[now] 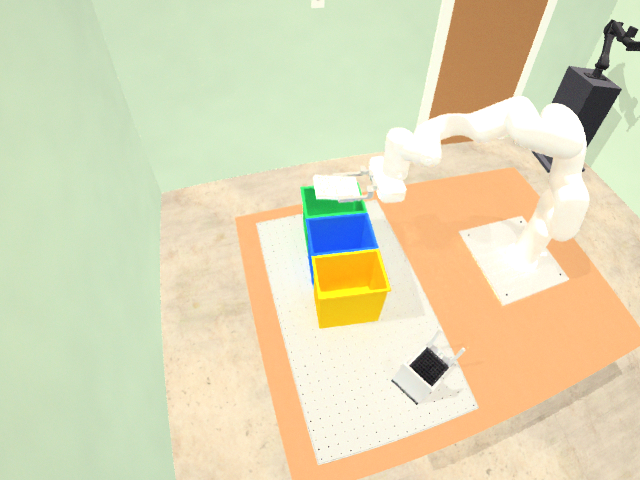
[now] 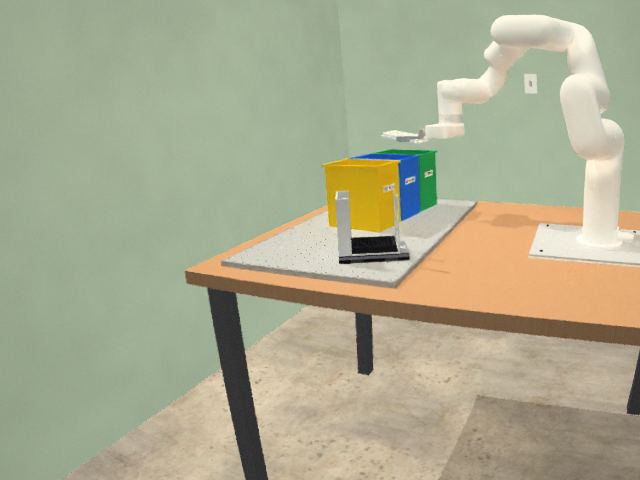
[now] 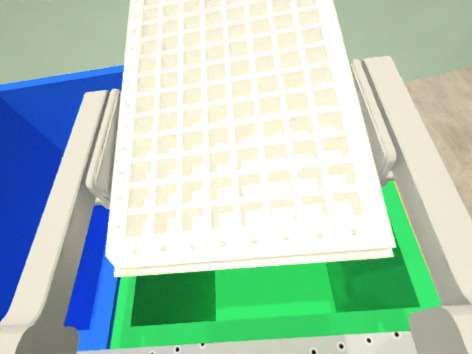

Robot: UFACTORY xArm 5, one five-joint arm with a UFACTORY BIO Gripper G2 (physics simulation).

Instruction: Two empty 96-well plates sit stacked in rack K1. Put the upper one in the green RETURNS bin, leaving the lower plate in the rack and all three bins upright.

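Frame: origin at the arm's base, x back, y right, z up, level; centimetres.
Where they show: end effector, tool point: (image 1: pixel 343 187) (image 2: pixel 410 137) (image 3: pixel 235 134); arm's base, origin of the base link: (image 1: pixel 521 258) (image 2: pixel 598 243).
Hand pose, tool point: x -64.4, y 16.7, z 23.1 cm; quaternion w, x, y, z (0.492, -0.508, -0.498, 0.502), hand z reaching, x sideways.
Things, the pixels of their top centre, and the offset from my tool point. Level surfaces: height alone.
- white 96-well plate, middle of its top: (image 3: pixel 222 47) (image 1: pixel 336 182) (image 2: pixel 404 131) dx -1.9, dy +0.0, dz +2.2 cm
- green bin, middle of its top: (image 3: pixel 251 149) (image 1: pixel 332 199) (image 2: pixel 404 151) dx -2.7, dy +0.3, dz -4.7 cm
- black lower plate, middle of its top: (image 2: pixel 368 241) (image 1: pixel 424 372) dx +14.9, dy -50.4, dz -19.3 cm
- rack, middle of its top: (image 2: pixel 370 193) (image 1: pixel 438 354) dx +15.7, dy -49.7, dz -8.1 cm
- blue bin, middle of its top: (image 3: pixel 29 177) (image 1: pixel 341 233) (image 2: pixel 384 156) dx -2.4, dy -12.9, dz -4.7 cm
- yellow bin, middle of its top: (image 1: pixel 350 273) (image 2: pixel 361 162) dx -2.2, dy -26.0, dz -4.7 cm
- perforated board, its level: dz -22.7 cm
My gripper (image 1: pixel 337 187) (image 2: pixel 408 137) (image 3: pixel 240 125) is shut on the white 96-well plate (image 1: pixel 325 186) (image 2: pixel 395 134) (image 3: pixel 240 160), with one finger along each long side. The plate is roughly level, above and apart from the rim of the green bin (image 1: pixel 330 209) (image 2: pixel 428 183) (image 3: pixel 275 292). The green bin stands upright; the plate hides part of its opening. The black lower plate (image 1: pixel 429 366) (image 2: pixel 373 244) sits in the rack (image 1: pixel 413 384) (image 2: pixel 343 222) near the front of the perforated board.
The blue bin (image 1: pixel 341 232) (image 2: pixel 409 188) (image 3: pixel 30 140) stands upright beside the green one, then the yellow bin (image 1: pixel 351 308) (image 2: pixel 356 198), also upright. All stand in a row on the perforated board (image 1: pixel 341 382) (image 2: pixel 289 253). The rack has upright guides.
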